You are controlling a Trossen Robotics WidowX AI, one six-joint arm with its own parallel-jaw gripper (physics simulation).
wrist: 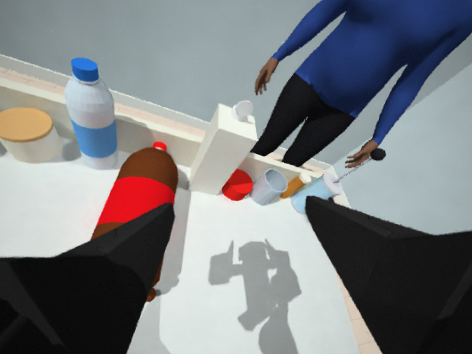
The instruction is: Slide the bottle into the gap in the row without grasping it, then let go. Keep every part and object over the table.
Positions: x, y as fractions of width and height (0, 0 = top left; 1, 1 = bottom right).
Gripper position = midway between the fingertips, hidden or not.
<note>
I see my gripper (0.51, 0.58), a brown bottle (0.31, 0.50), a grey cup (0.58, 0.52), a white carton (0.49, 0.38), a blue-capped bottle (0.19, 0.30) and a light blue mug (0.69, 0.53).
</note>
